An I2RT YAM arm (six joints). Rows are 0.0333 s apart.
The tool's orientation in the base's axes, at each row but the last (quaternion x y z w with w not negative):
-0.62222, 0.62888, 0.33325, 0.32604
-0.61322, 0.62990, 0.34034, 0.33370
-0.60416, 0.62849, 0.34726, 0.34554
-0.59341, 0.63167, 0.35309, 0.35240
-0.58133, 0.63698, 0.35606, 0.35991
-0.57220, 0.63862, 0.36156, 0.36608
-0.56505, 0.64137, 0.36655, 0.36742
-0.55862, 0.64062, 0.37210, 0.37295
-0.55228, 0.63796, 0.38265, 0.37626
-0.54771, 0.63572, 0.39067, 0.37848
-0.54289, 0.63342, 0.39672, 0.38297
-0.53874, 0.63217, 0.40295, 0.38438
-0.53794, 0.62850, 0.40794, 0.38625
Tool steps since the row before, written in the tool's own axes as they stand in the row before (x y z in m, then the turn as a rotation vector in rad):
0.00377, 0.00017, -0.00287, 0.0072, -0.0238, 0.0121
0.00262, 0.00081, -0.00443, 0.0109, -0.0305, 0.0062
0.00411, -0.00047, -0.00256, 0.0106, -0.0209, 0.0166
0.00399, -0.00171, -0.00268, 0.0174, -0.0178, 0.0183
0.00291, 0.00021, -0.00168, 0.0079, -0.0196, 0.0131
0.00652, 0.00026, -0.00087, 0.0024, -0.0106, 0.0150
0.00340, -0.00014, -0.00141, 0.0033, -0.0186, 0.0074
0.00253, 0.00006, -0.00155, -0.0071, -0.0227, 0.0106
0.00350, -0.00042, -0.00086, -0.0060, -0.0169, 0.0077
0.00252, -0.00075, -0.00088, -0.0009, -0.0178, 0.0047
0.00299, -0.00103, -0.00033, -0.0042, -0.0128, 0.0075
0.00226, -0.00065, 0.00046, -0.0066, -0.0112, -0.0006
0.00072, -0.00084, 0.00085, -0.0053, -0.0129, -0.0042
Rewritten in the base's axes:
-0.00021, -0.00450, -0.00148, 0.0236, 0.0058, -0.0131
-0.00089, -0.00513, 0.00024, 0.0302, -0.0012, -0.0131
0.00030, -0.00433, -0.00219, 0.0208, 0.0081, -0.0181
0.00145, -0.00439, -0.00215, 0.0174, 0.0063, -0.0247
-0.00047, -0.00286, -0.00171, 0.0196, 0.0062, -0.0140
-0.00081, -0.00378, -0.00533, 0.0112, 0.0112, -0.0096
-0.00025, -0.00281, -0.00237, 0.0186, 0.0033, -0.0074
-0.00040, -0.00249, -0.00157, 0.0239, 0.0103, 0.0003
-0.00001, -0.00228, -0.00283, 0.0179, 0.0078, 0.0009
0.00041, -0.00188, -0.00199, 0.0180, 0.0030, -0.0026
0.00065, -0.00155, -0.00270, 0.0136, 0.0073, -0.0002
0.00039, -0.00048, -0.00232, 0.0119, 0.0008, 0.0052
0.00078, 0.00045, -0.00106, 0.0132, -0.0031, 0.0052

